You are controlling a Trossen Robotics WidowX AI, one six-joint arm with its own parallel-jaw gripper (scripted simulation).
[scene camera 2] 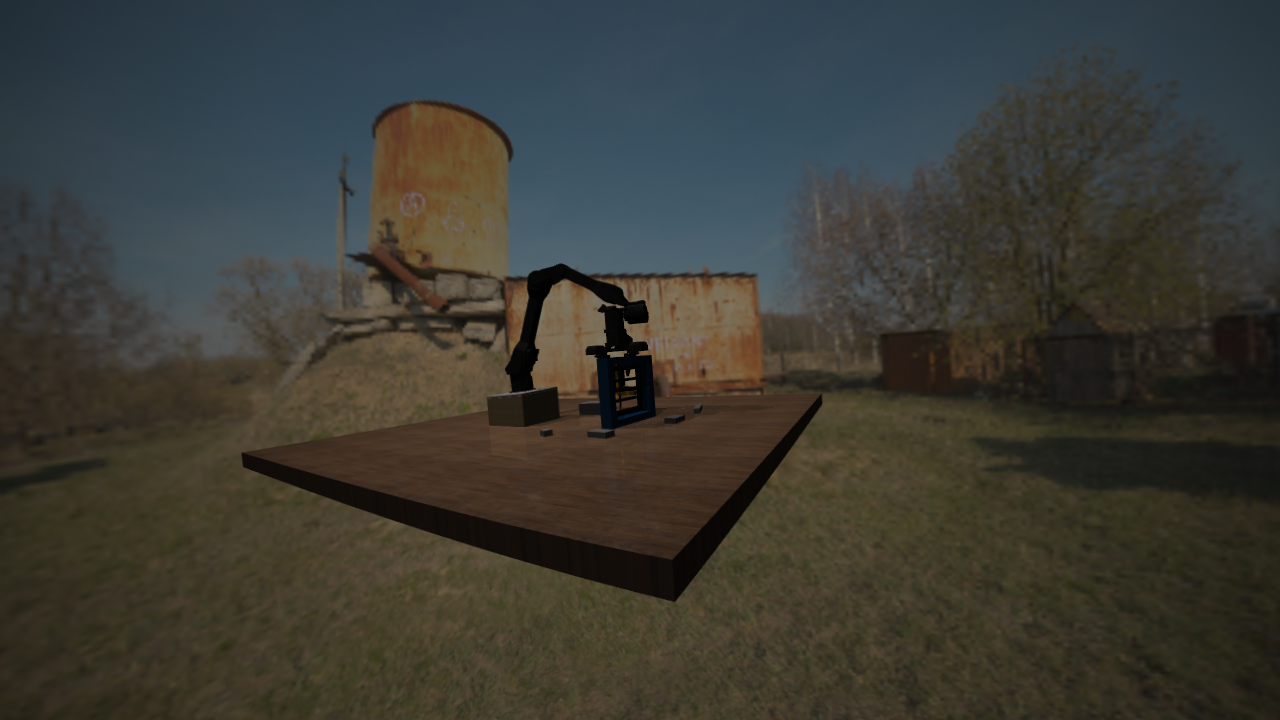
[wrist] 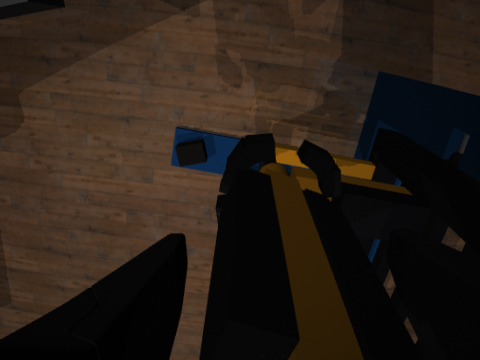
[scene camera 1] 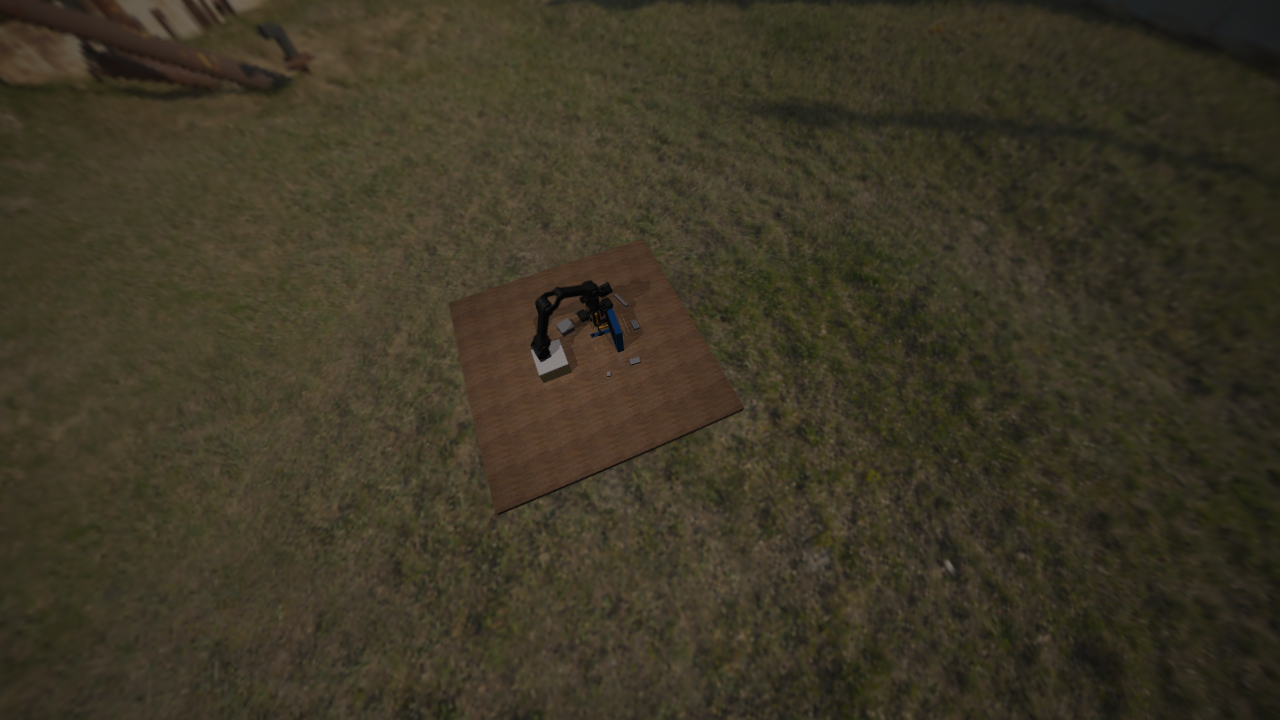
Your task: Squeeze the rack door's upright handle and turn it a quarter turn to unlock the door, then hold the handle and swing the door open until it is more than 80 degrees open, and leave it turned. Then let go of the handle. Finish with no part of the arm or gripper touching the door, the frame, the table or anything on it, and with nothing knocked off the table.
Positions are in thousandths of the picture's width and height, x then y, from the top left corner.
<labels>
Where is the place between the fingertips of the gripper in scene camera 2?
483, 523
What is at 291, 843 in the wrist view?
The gripper.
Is the gripper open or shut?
Open.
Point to a blue rack frame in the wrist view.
At 903, 324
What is the gripper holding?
Nothing.
</labels>
